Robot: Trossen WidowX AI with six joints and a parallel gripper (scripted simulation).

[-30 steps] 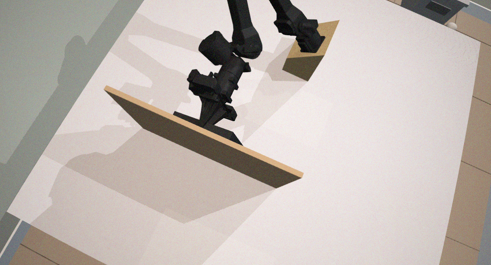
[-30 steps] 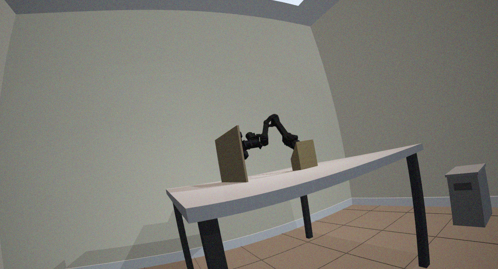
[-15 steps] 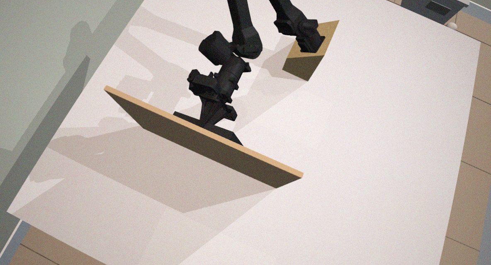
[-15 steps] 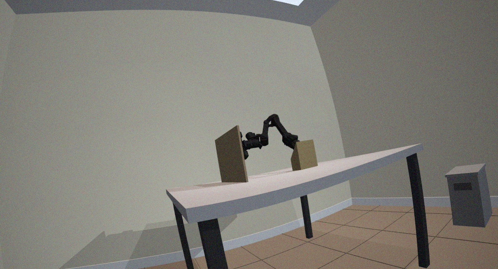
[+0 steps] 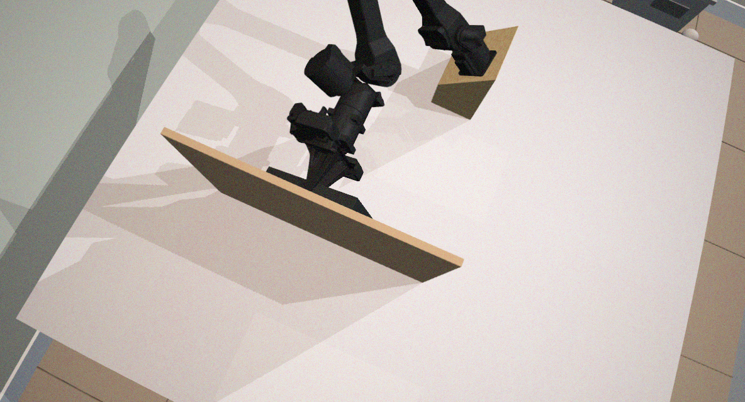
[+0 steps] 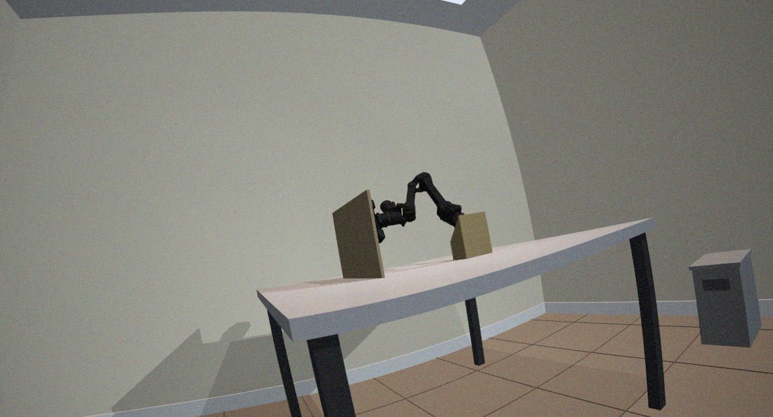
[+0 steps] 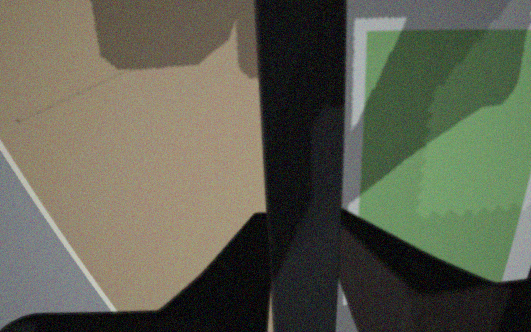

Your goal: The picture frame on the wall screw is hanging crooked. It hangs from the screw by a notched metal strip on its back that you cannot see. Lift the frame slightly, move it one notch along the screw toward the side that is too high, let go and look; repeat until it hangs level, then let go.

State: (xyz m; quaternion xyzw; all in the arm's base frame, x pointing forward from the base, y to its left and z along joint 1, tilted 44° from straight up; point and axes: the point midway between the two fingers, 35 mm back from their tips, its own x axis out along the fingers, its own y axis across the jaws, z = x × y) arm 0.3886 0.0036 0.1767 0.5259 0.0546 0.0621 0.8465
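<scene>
Right now the black picture frame is 1 cm to the left of my gripper tip and 5 cm below it. Also, from my gripper tip: wooden wall panel 1 cm ahead, 2 cm to the left, 7 cm below.
</scene>
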